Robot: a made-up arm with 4 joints. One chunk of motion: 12 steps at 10 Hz.
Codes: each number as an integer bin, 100 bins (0 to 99) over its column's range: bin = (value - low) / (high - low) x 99, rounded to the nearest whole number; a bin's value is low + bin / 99 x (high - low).
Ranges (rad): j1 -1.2..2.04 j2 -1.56..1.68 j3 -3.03..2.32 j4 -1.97..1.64
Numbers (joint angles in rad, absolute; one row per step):
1: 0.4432 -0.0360 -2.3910 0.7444
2: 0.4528 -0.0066 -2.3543 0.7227
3: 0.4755 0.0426 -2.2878 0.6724
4: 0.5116 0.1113 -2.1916 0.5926
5: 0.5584 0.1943 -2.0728 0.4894
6: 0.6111 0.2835 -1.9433 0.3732
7: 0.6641 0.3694 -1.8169 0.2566
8: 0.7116 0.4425 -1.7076 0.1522
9: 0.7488 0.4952 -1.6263 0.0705
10: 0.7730 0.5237 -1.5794 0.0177
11: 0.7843 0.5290 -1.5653 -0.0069
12: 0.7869 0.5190 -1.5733 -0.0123
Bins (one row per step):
1: 50 47 12 74
2: 51 47 13 74
3: 51 49 14 72
4: 52 51 16 70
5: 54 54 18 67
6: 55 56 20 64
7: 57 59 22 61
8: 58 61 24 58
9: 60 63 26 56
10: 60 64 27 55
11: 61 64 27 54
12: 61 64 27 54

